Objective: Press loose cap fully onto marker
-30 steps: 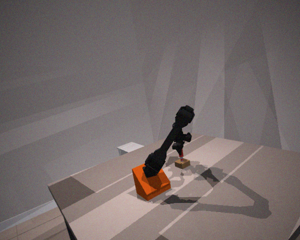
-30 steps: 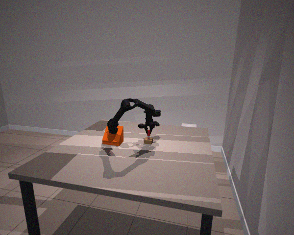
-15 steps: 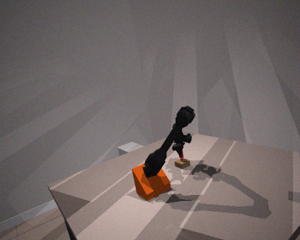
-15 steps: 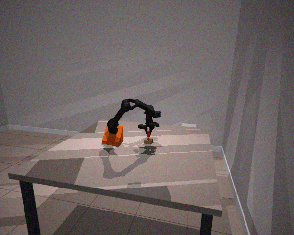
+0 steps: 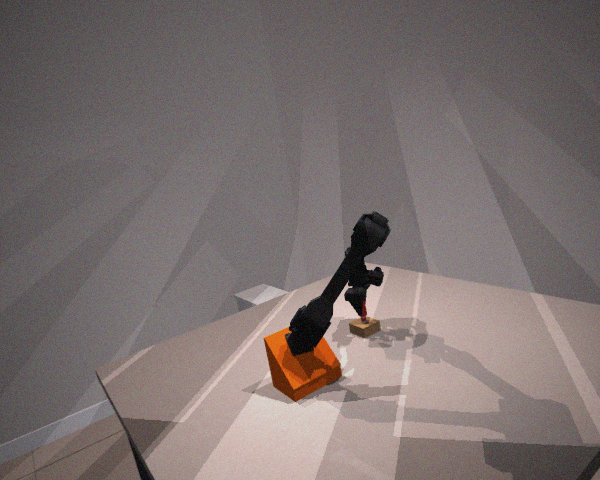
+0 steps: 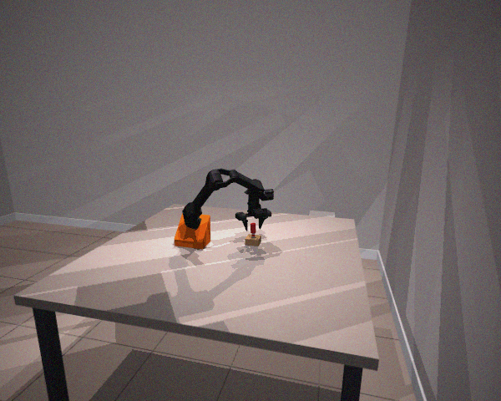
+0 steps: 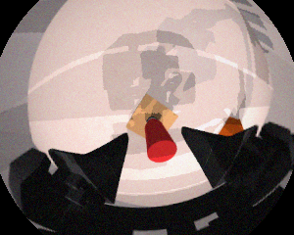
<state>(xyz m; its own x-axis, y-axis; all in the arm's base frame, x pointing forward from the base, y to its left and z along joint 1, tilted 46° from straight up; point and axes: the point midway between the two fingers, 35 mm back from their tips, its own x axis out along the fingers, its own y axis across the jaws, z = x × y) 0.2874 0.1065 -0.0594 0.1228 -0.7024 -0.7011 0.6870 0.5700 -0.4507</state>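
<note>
The red marker cap is 10 mm above my gripper tip. Round my gripper tip: holder block (60 mm below).
</note>
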